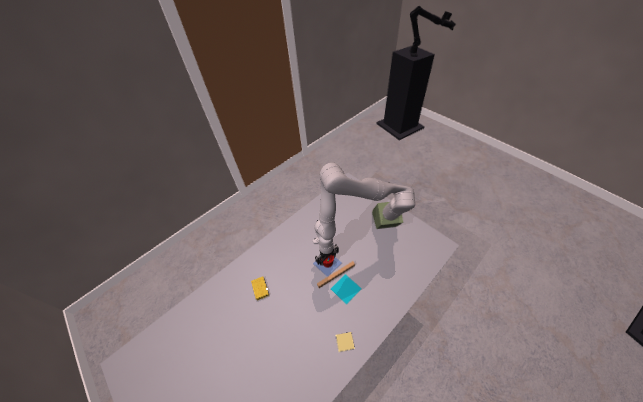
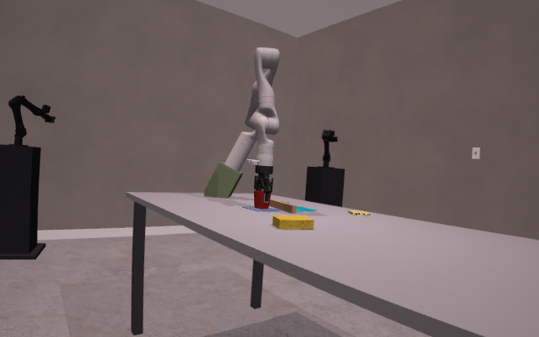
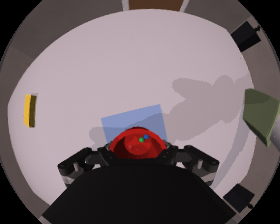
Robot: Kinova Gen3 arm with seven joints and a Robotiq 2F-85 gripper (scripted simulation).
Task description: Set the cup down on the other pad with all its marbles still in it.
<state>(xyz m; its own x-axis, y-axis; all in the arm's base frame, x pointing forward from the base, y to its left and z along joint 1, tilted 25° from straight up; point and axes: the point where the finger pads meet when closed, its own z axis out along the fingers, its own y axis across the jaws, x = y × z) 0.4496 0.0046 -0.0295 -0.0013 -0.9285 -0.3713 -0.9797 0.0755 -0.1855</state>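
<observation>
Right now the wooden rail is 9 cm to the left of my hand and 4 cm below it. From my hand the other things lie so: yellow sponge (39 cm ahead, 7 cm to the right, 3 cm below); red cup (2 cm below).
</observation>
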